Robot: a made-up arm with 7 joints.
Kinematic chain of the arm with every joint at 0, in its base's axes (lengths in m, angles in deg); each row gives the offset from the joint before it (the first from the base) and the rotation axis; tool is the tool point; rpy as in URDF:
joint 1: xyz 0 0 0.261 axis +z
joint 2: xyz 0 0 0 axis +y
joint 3: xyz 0 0 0.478 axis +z
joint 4: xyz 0.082 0 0 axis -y
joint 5: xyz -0.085 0 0.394 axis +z
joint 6: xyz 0 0 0 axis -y
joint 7: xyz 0.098 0 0 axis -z
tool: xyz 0 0 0 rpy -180 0 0
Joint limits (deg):
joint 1: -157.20..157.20
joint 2: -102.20..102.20
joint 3: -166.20..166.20
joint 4: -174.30..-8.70
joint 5: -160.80..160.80
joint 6: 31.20..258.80
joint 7: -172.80..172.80
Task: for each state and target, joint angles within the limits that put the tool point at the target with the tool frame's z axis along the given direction. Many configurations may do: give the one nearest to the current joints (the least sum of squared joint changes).
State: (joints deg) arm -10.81 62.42 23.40 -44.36 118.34 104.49 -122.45
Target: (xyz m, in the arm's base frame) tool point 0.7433 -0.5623 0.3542 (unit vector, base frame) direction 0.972 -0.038 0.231
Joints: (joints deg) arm -34.03 69.72 5.42 -25.16 117.04 145.56 -122.45
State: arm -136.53 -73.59 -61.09 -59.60 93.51 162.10 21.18
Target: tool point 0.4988 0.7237 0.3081 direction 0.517 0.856 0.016
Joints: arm -125.40 -83.23 -77.35 -11.71 37.24 191.00 21.18
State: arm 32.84 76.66 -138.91 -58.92 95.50 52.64 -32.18
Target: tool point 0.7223 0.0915 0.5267 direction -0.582 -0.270 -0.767
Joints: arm 39.79 98.83 -138.63 -82.93 47.80 36.43 -32.18
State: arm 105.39 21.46 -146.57 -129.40 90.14 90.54 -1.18
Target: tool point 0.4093 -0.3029 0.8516 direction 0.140 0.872 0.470
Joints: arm 108.79 7.60 -153.70 -97.51 126.35 58.34 -1.18
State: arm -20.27 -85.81 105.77 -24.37 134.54 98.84 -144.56
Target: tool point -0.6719 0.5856 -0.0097 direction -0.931 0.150 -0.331
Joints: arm -24.03 -100.92 118.06 -27.57 156.42 141.59 -144.56
